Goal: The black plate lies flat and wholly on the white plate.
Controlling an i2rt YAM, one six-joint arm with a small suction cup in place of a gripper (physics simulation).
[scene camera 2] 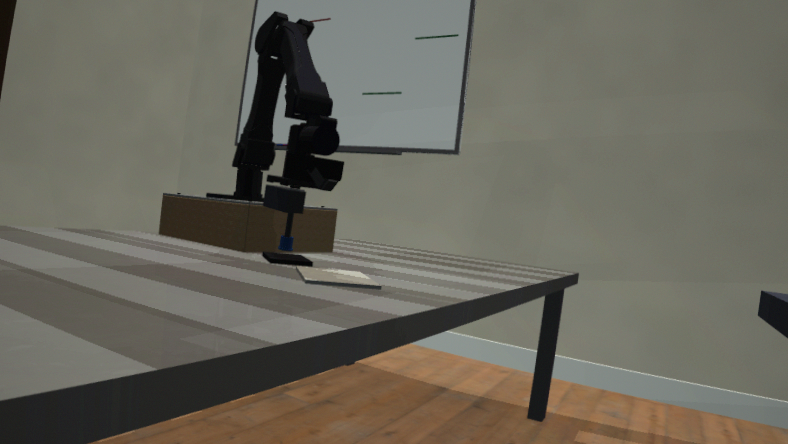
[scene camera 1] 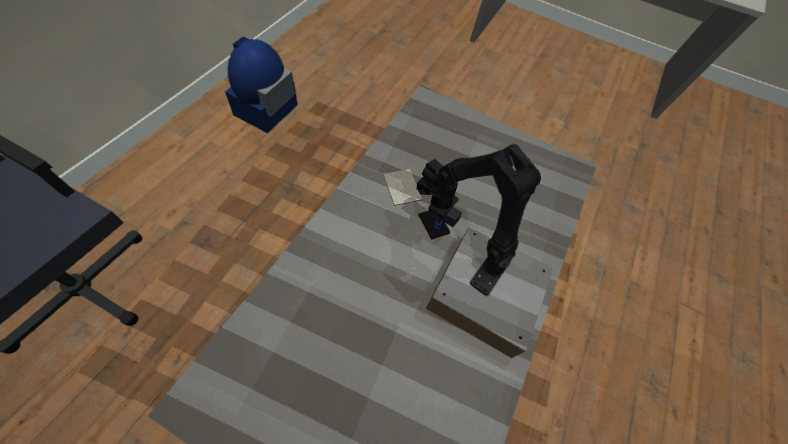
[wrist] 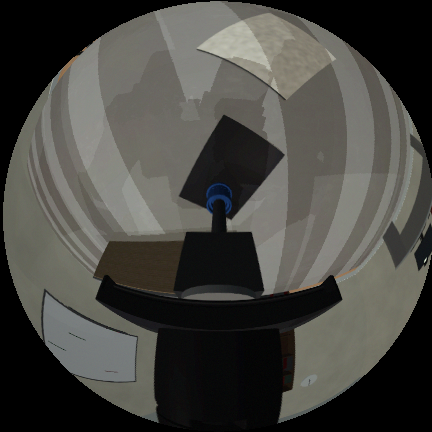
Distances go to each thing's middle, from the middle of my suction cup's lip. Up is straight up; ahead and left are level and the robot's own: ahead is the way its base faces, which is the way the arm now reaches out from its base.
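Labels:
With the black plate (wrist: 234, 154) in sight, I find my suction cup 20 mm short of it, 10 mm to the left of it and 30 mm above it. I can also see the white plate (scene camera 2: 320, 276), which is 70 mm to the right of my suction cup, 30 mm below it and 220 mm ahead of it.

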